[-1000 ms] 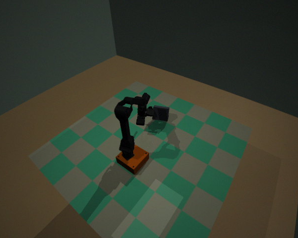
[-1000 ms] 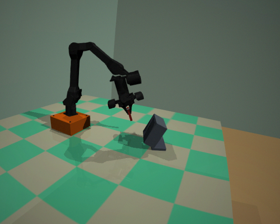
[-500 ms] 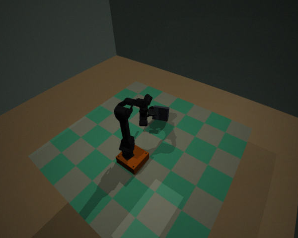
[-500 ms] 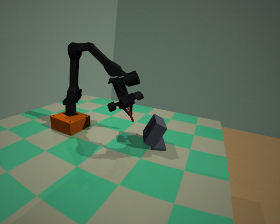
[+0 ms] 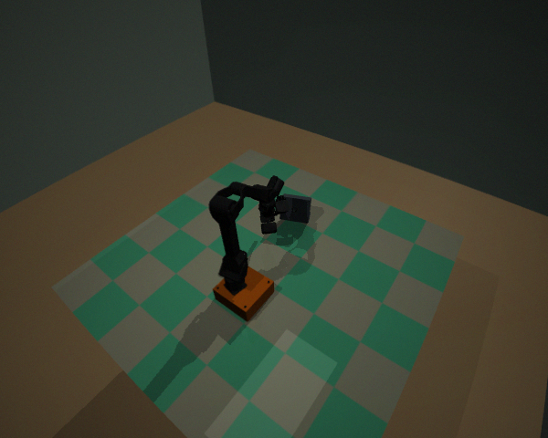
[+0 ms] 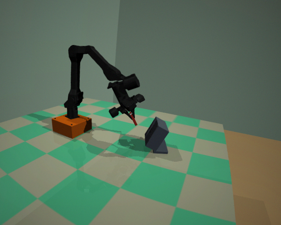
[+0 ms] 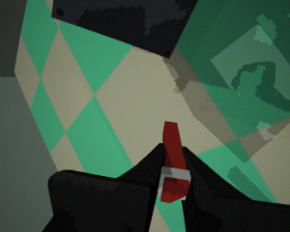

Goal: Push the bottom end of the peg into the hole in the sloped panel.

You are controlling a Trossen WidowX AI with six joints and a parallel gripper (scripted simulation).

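The sloped panel is 15 cm ahead of my gripper tip, 3 cm to the right of it and 2 cm below it. Round my gripper tip: red peg 2 cm above, 1 cm to the right; foot 18 cm ahead, 9 cm below, 2 cm to the right.
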